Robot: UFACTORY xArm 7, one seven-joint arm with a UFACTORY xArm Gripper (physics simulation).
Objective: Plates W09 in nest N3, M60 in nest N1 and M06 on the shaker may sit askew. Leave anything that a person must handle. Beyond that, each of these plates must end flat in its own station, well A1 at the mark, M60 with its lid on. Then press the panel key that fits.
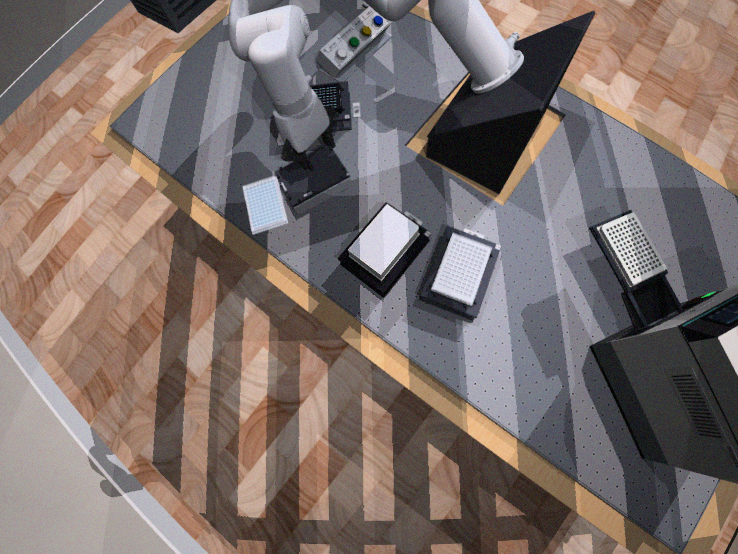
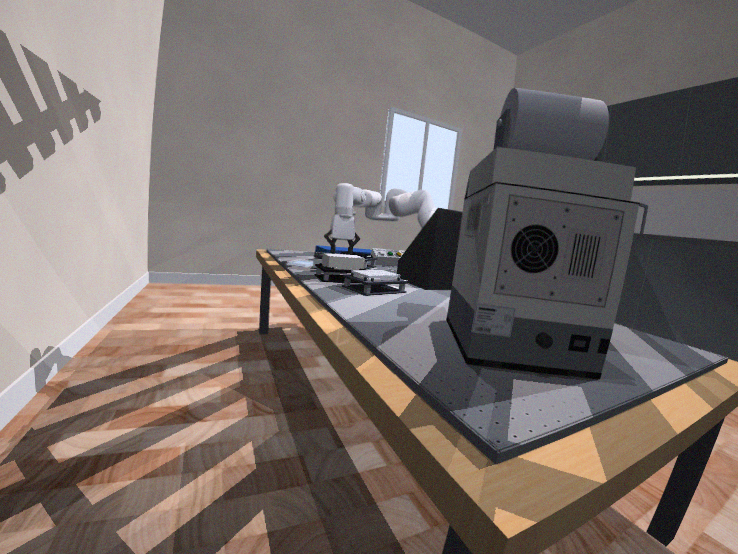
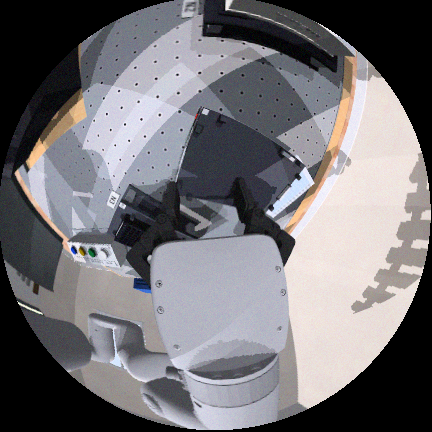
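Note:
My gripper [image 1: 318, 152] [image 2: 342, 244] [image 3: 206, 187] is partly open at the near edge of a dark station [image 1: 315, 178] [image 3: 225, 155], which looks like the shaker; no plate shows between its fingers. A pale blue gridded piece [image 1: 265, 203] [image 3: 295, 191], plate or lid, lies beside that station. A black plate [image 1: 326, 95] [image 3: 129, 230] is in nest N3 [image 1: 342, 121] [image 3: 145, 198], partly hidden by the arm. A white welled plate [image 1: 464, 265] [image 2: 375, 274] is in what looks like nest N1 [image 1: 461, 311]; whether a clear lid covers it cannot be told. The panel [image 1: 330, 61] [image 3: 107, 262] has white, green, yellow and blue keys.
A thick white block [image 1: 384, 241] [image 2: 342, 261] sits in the nest by the N2 label [image 3: 190, 7]. A black wedge-shaped block [image 1: 488, 131] [image 2: 432, 250] stands near the arm base. A large instrument [image 1: 667, 387] [image 2: 536, 268] stands at the far end, a holed plate [image 1: 631, 249] on its tray.

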